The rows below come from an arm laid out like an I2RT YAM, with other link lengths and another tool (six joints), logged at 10 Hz.
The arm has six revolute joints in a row. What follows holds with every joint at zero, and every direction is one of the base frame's.
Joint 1 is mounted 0.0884 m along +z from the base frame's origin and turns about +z.
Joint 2 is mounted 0.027 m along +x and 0.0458 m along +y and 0.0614 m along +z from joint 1 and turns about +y.
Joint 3 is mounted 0.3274 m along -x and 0.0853 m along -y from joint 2 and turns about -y.
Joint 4 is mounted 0.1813 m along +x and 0.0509 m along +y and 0.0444 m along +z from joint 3 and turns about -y.
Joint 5 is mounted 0.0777 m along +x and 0.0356 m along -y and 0.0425 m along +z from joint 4 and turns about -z.
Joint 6 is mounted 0.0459 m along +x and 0.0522 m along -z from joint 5 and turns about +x.
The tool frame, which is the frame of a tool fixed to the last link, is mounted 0.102 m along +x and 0.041 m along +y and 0.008 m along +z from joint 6; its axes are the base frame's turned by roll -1.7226, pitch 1.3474 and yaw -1.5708 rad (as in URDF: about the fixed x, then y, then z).
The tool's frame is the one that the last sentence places.
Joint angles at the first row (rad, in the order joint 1, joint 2, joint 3, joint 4, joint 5, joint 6):
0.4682, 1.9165, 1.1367, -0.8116, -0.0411, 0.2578
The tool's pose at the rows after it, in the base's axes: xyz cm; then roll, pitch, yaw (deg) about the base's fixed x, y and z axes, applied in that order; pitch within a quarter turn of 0, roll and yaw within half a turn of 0:
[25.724 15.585 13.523 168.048 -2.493 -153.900]
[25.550 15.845 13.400 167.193 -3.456 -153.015]
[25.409 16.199 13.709 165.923 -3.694 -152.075]
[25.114 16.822 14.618 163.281 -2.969 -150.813]
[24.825 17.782 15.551 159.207 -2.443 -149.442]
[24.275 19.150 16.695 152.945 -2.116 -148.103]
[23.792 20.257 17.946 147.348 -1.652 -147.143]
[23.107 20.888 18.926 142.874 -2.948 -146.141]
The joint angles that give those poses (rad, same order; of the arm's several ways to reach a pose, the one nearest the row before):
0.4709, 1.9316, 1.1413, -0.8231, -0.0575, 0.2388
0.4736, 1.9456, 1.1529, -0.8383, -0.0719, 0.2260
0.4752, 1.9481, 1.1694, -0.8577, -0.0931, 0.2112
0.4756, 1.9351, 1.1875, -0.8798, -0.1382, 0.1893
0.4747, 1.9342, 1.2149, -0.9066, -0.2082, 0.1635
0.4747, 1.9404, 1.2433, -0.9377, -0.3163, 0.1372
0.4740, 1.9433, 1.2696, -0.9698, -0.4130, 0.1148
0.4739, 1.9551, 1.2993, -1.0289, -0.4865, 0.0911

